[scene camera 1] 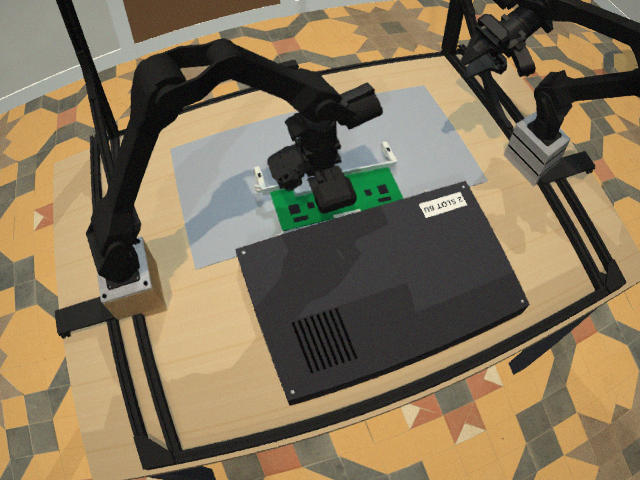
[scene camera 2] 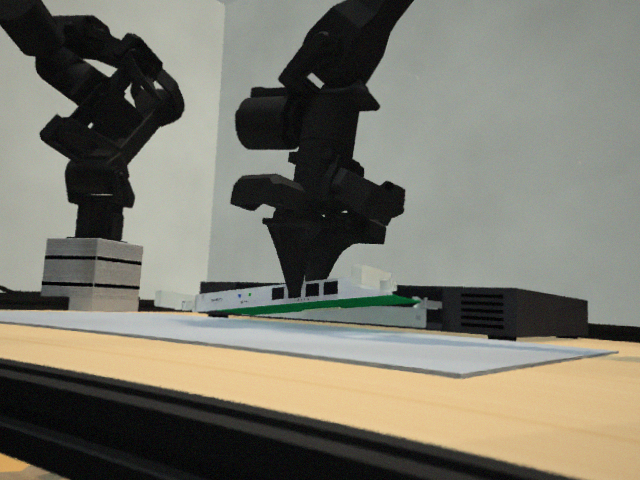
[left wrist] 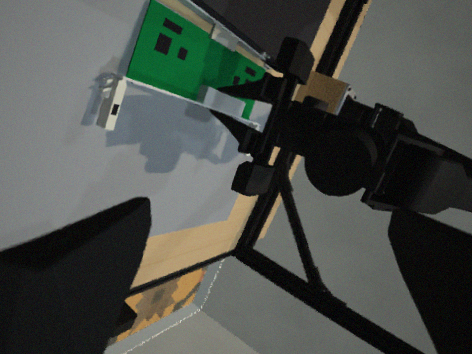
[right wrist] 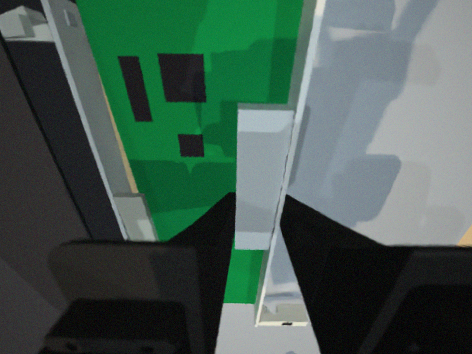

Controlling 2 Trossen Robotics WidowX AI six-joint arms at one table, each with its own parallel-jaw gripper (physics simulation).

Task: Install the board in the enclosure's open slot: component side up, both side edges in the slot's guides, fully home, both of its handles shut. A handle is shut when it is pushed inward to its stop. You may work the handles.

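Seen in the pictures: left gripper, fingertip midpoint: [scene camera 1: 463, 70] [scene camera 2: 140, 125] [left wrist: 272, 216]; right gripper, fingertip midpoint: [scene camera 1: 321, 184] [scene camera 2: 302, 297] [left wrist: 215, 100] [right wrist: 256, 199]; left arm's base at its link origin: [scene camera 1: 544, 131] [scene camera 2: 97, 242]; right arm's base at its link origin: [scene camera 1: 121, 268] [left wrist: 343, 110].
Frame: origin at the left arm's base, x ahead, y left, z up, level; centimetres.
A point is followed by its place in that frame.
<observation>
The green board [scene camera 1: 379, 178] @(x 34.2, y -14.3, z -9.2 cm) [scene camera 2: 361, 302] @(x 49.9, y -15.8, z -8.0 cm) [left wrist: 150, 60] @(x 33.8, y -13.8, z -9.3 cm) [right wrist: 220, 75] @(x 51.3, y -18.2, z -7.5 cm) is held component side up, looking slightly tilted in scene camera 2, at the front of the black enclosure [scene camera 1: 361, 268] @(x 49.6, y -0.3, z -6.0 cm) [scene camera 2: 547, 310] @(x 67.0, y -5.7, z -7.7 cm) [right wrist: 30, 150] @(x 50.7, y -10.5, z -6.0 cm). Whether its edges are in the guides is hidden. Its left-hand handle [scene camera 1: 258, 178] @(x 53.9, y -24.6, z -5.3 cm) and right-hand handle [scene camera 1: 388, 152] @(x 29.4, y -17.6, z -8.0 cm) in scene camera 1 stick outward from the faceplate. My right gripper [scene camera 2: 299, 291] @(x 44.6, y -18.4, z -7.8 cm) [left wrist: 215, 100] @(x 44.6, y -18.4, z -7.8 cm) [right wrist: 256, 199] @(x 44.6, y -18.4, z -7.8 cm) is shut on the board's front, at the pale block behind the faceplate. My left gripper [scene camera 1: 498, 64] [left wrist: 272, 216] @(x 17.7, y -12.8, z 13.8 cm) is open and empty, far from the board.
A grey-blue mat [scene camera 1: 423, 129] @(x 16.7, y -20.1, z -10.7 cm) [scene camera 2: 465, 356] @(x 62.8, y -38.8, z -10.7 cm) lies under the board and before the enclosure. A grey faceplate [scene camera 2: 392, 316] @(x 52.1, y -11.8, z -9.3 cm) [right wrist: 90, 105] @(x 51.8, y -11.7, z -8.8 cm) sits low at the enclosure's front. Black frame rails [scene camera 1: 361, 405] @(x 62.8, y 18.1, z -9.0 cm) border the wooden table [scene camera 1: 206, 403] @(x 83.3, y 3.8, z -10.9 cm).
</observation>
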